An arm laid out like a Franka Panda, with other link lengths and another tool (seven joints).
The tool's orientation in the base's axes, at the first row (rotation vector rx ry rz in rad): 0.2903, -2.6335, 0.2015
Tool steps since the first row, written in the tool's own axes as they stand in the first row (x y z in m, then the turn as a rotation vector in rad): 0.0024, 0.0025, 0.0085, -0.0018, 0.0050, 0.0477; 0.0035, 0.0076, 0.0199, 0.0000, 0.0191, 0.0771; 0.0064, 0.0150, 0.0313, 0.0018, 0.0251, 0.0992; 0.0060, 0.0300, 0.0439, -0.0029, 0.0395, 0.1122; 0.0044, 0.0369, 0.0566, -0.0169, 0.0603, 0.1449; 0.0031, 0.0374, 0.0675, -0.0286, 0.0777, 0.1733; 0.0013, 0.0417, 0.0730, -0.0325, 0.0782, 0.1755; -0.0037, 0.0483, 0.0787, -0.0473, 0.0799, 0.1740; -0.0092, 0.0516, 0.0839, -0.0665, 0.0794, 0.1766; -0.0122, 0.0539, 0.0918, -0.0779, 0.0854, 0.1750; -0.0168, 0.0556, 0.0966, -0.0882, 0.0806, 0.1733; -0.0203, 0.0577, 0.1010, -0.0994, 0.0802, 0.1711; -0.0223, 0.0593, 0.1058, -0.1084, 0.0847, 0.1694
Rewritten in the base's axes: -0.0065, 0.0004, -0.0065, -0.0209, -0.0040, -0.0430; -0.0137, 0.0029, -0.0164, -0.0390, 0.0036, -0.0691; -0.0231, 0.0074, -0.0257, -0.0518, 0.0049, -0.0881; -0.0319, 0.0195, -0.0382, -0.0570, 0.0171, -0.1030; -0.0379, 0.0240, -0.0507, -0.0645, 0.0332, -0.1402; -0.0417, 0.0226, -0.0609, -0.0712, 0.0466, -0.1722; -0.0437, 0.0260, -0.0670, -0.0690, 0.0473, -0.1760; -0.0435, 0.0322, -0.0749, -0.0559, 0.0517, -0.1819; -0.0418, 0.0353, -0.0824, -0.0404, 0.0540, -0.1933; -0.0433, 0.0365, -0.0910, -0.0313, 0.0620, -0.1979; -0.0419, 0.0380, -0.0975, -0.0205, 0.0594, -0.2009; -0.0414, 0.0398, -0.1032, -0.0098, 0.0614, -0.2043; -0.0422, 0.0407, -0.1085, -0.0023, 0.0676, -0.2075
